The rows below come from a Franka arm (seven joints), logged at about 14 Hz.
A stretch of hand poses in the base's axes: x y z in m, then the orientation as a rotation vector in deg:
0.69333 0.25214 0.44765 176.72 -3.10 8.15
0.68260 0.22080 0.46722 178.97 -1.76 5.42
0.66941 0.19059 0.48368 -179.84 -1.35 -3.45
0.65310 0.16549 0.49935 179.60 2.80 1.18
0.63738 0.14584 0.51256 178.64 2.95 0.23
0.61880 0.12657 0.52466 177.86 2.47 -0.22
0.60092 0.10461 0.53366 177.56 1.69 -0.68
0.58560 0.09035 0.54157 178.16 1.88 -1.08
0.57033 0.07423 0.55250 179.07 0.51 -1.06
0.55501 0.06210 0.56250 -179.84 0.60 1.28
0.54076 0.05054 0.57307 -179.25 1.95 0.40
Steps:
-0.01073 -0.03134 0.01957 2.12 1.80 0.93
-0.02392 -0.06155 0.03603 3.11 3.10 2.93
-0.04023 -0.08665 0.05170 2.60 4.58 3.80
-0.05595 -0.10630 0.06491 1.64 5.21 3.84
-0.07453 -0.12557 0.07701 0.87 5.50 3.50
-0.09241 -0.14753 0.08601 0.59 5.79 2.97
-0.10773 -0.16179 0.09392 1.20 6.04 3.11
-0.12300 -0.17791 0.10485 2.14 5.98 2.27
-0.13832 -0.19004 0.11485 3.25 6.08 1.61
-0.15257 -0.20160 0.12542 3.87 5.49 0.79

